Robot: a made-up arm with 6 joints.
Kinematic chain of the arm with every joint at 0, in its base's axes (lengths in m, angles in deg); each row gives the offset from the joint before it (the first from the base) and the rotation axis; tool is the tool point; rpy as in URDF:
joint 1: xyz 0 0 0.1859 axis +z
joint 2: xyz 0 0 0 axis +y
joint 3: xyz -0.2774 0 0.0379 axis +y
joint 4: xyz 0.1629 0 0.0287 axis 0.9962 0 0.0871
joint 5: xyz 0 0 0 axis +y
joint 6: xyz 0.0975 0 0.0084 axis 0.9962 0 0.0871
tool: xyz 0 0 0 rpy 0 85 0
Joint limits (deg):
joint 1: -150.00..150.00
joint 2: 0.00..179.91
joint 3: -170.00..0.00
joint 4: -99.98..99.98
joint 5: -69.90..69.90
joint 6: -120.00..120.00
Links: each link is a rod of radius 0.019 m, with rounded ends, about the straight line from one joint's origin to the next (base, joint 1, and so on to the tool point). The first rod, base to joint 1, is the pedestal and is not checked.
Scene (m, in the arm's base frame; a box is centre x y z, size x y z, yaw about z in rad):
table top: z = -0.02
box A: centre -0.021 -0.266 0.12 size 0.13 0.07 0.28 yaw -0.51
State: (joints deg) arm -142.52 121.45 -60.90 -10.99 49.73 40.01
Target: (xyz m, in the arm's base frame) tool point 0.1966 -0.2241 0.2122
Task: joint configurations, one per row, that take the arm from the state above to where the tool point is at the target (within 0.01 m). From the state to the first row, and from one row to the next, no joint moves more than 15 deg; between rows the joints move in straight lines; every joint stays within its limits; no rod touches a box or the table.
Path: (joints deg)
1: -137.43 107.47 -55.70 2.31 53.76 43.20
2: -132.35 93.50 -50.49 15.61 57.80 46.39
3: -127.26 79.52 -45.29 28.90 61.83 49.58
4: -122.17 65.54 -40.08 42.20 65.87 52.77
5: -117.09 51.57 -34.88 55.50 69.90 55.97
6: -104.01 65.10 -42.25 46.79 65.77 52.77
7: -90.93 78.63 -49.62 38.09 61.64 49.58
8: -77.85 92.16 -56.99 29.38 57.52 46.39
9: -64.78 105.69 -64.37 20.67 53.39 43.20
10: -51.70 119.22 -71.74 11.96 49.26 40.01

